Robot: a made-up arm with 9 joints. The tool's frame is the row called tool.
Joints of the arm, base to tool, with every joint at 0 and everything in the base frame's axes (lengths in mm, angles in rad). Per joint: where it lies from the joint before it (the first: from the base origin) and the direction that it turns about. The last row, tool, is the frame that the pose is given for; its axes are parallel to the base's.
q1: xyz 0 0 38.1 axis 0 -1 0
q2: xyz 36.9 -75.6 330.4 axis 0 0 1
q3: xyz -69.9 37.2 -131.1 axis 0 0 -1
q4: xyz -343.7 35 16.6 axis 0 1 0
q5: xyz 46.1 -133.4 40 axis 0 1 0
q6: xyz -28.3 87.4 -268.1 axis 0 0 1
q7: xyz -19.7 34 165.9 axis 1 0 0
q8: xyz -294.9 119.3 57.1 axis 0 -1 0
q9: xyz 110.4 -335.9 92.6 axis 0 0 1
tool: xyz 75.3 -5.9 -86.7
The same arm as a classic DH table. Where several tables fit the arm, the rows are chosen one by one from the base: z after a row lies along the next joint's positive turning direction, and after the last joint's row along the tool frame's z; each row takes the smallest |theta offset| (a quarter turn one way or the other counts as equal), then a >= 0, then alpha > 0; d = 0 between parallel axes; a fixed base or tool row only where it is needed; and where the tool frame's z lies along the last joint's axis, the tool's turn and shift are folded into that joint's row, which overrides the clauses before.
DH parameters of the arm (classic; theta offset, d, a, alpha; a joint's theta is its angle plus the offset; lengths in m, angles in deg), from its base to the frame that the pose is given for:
base (fixed): 0.00 0.0381 0.0000 90.00
q1: 0.00 0.0756 0.0369 -90.00
q2: -28.02 0.0000 -0.0792 180.00
q3: -28.02 -0.2159 -0.3437 90.00
q4: -40.95 0.0000 0.0610 0.00
q5: 40.95 -0.0110 -0.0283 90.00
q6: 90.00 -0.1022 0.0340 90.00
q7: 90.00 -0.3146 0.0571 -90.00
q8: -90.00 0.2166 0.1104 -90.00
q9: -4.48 0.0000 0.0755 0.00
tool (fixed): 4.48 0.0059 0.0000 0.00

